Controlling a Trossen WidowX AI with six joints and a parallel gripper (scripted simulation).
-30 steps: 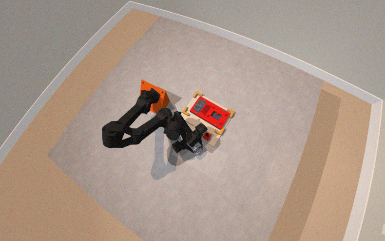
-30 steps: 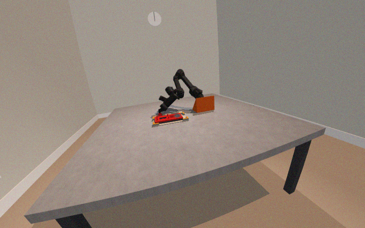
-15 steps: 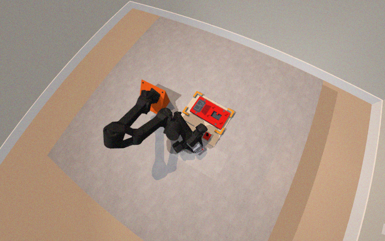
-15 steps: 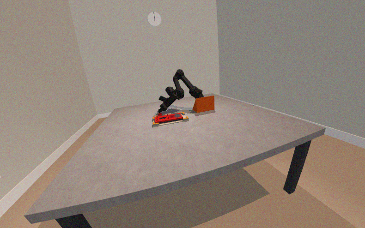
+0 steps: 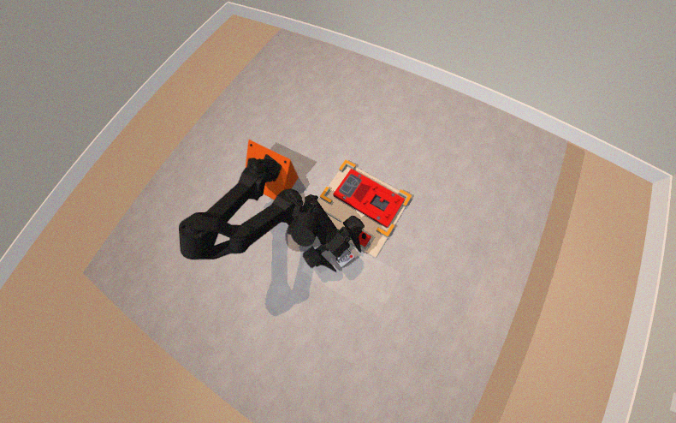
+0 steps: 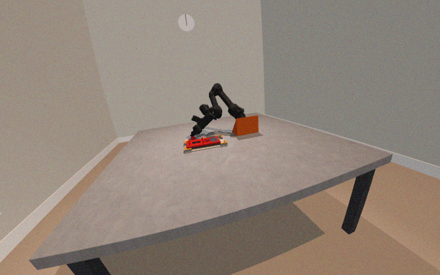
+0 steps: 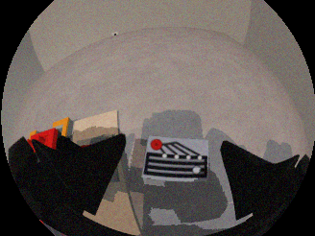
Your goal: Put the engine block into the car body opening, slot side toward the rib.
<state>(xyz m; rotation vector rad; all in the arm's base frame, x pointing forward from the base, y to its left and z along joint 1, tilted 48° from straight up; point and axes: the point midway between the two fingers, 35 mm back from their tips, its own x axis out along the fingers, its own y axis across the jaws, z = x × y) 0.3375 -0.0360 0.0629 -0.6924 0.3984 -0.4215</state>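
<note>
The engine block is 2 cm behind my gripper tip and 1 cm below it.
</note>
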